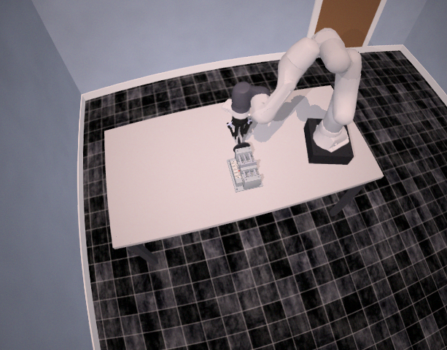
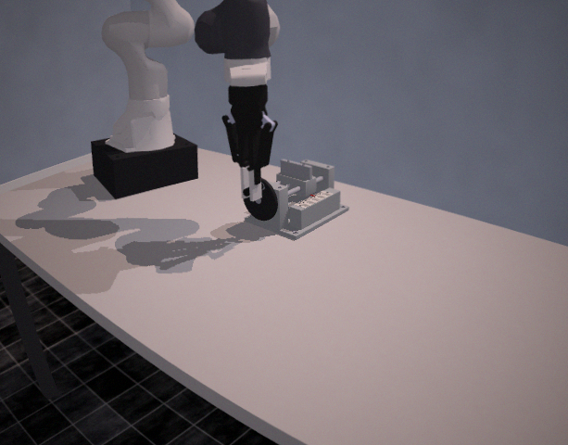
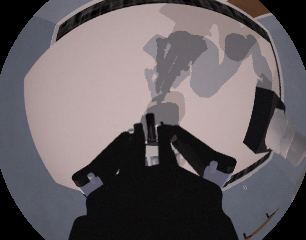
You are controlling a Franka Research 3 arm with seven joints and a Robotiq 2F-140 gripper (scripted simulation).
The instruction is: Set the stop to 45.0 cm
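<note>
The black handwheel is 20 mm to the left of my hand and 20 mm below it. The rest, counted from my hand: grey stop fixture: 160 mm to the left, 30 mm below, 10 mm ahead.
</note>
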